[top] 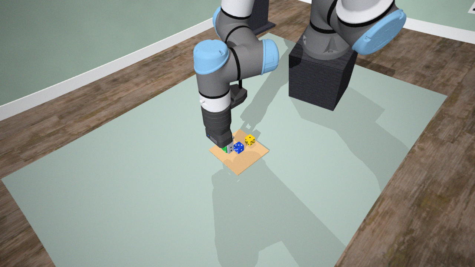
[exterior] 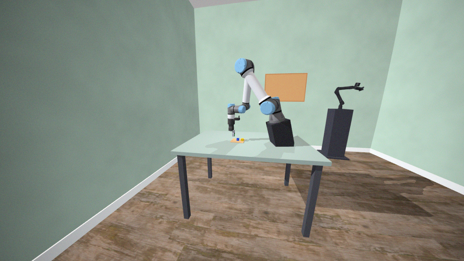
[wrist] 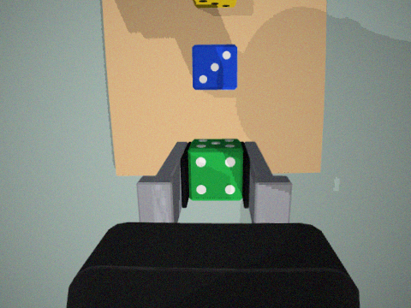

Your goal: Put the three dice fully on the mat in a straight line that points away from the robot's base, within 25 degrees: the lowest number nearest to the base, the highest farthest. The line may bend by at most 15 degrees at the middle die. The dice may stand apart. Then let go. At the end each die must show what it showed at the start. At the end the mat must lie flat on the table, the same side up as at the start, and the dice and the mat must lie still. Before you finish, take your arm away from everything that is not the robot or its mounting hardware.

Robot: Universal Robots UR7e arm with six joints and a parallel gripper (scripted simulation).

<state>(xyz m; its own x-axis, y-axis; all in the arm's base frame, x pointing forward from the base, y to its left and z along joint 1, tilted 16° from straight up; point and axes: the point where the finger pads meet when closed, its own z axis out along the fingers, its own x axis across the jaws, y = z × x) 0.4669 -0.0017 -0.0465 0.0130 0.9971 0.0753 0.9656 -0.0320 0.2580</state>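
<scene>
Right now my hand is 50 mm past the blue die and 50 mm above it. Round my hand: yellow die (100 mm behind, 50 mm below); then green die (10 mm below); then orange mat (70 mm below, 50 mm behind).
</scene>
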